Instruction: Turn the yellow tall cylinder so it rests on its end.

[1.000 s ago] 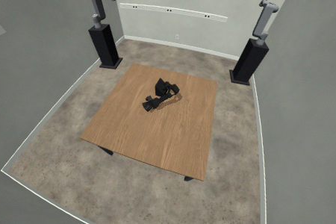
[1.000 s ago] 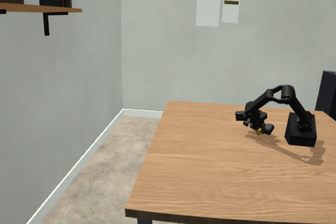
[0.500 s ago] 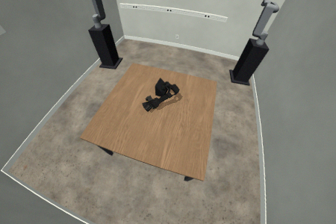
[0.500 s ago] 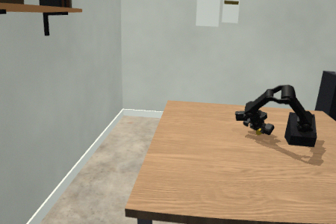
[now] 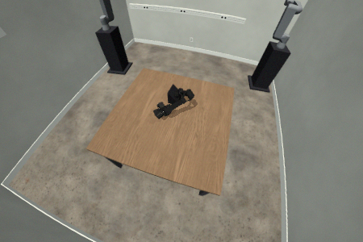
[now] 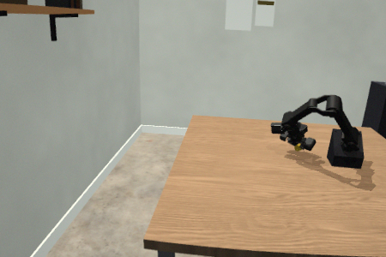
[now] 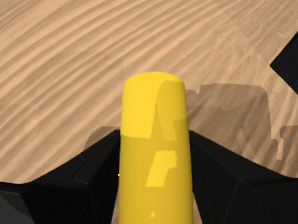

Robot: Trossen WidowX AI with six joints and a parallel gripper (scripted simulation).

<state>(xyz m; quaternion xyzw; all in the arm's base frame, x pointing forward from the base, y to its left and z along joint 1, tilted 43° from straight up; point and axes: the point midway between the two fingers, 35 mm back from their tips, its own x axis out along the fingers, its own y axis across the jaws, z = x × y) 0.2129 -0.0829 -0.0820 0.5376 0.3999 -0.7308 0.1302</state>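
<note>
The yellow cylinder is 10 mm behind my hand, 10 mm to the right of it and 20 mm below it.
</note>
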